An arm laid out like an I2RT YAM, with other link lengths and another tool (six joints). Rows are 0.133 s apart.
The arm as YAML. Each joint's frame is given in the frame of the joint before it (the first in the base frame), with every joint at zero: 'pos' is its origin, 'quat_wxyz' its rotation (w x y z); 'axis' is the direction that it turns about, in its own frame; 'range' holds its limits. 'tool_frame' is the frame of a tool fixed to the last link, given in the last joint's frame.
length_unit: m
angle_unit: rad
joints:
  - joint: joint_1
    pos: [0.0, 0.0, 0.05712]
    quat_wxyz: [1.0, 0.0, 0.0, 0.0]
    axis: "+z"
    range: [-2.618, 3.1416]
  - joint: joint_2
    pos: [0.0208, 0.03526, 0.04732]
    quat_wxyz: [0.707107, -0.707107, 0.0, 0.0]
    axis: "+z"
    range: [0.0, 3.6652]
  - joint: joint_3
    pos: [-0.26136, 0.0, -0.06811]
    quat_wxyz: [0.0, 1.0, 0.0, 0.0]
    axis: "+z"
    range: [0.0, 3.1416]
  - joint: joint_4
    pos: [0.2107, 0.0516, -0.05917]
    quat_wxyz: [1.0, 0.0, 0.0, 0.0]
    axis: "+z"
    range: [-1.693, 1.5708]
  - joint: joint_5
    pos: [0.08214, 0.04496, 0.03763]
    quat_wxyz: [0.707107, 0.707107, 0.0, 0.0]
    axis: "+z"
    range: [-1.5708, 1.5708]
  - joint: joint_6
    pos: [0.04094, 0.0, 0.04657]
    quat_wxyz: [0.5, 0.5, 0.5, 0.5]
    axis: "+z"
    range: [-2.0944, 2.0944]
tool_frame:
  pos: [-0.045, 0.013, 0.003]
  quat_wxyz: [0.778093, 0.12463, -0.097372, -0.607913]
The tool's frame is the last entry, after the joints.
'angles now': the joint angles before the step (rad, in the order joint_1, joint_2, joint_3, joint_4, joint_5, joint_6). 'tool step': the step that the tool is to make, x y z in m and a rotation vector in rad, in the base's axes. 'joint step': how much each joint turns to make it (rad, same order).
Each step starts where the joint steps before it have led.
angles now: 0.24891 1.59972 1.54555 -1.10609 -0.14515 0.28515
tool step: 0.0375 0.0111 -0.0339 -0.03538 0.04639 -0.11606
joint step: 0.01388 0.13336 0.00667 0.08512 0.07024 0.11229
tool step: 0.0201 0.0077 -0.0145 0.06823 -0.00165 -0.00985
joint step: 0.00061 0.07074 0.00043 0.09318 -0.05690 0.03419
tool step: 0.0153 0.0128 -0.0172 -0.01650 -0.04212 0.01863
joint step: 0.02561 0.06178 -0.00040 0.09767 0.02787 -0.00453
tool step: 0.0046 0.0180 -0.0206 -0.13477 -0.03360 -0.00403
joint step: 0.05920 0.04526 0.00010 0.03486 0.15224 0.00083
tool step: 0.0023 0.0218 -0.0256 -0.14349 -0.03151 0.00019
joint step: 0.07086 0.05911 -0.00041 0.03395 0.16095 0.00793
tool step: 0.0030 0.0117 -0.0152 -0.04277 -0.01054 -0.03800
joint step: 0.03365 0.04067 0.00048 0.01919 0.06678 0.05195
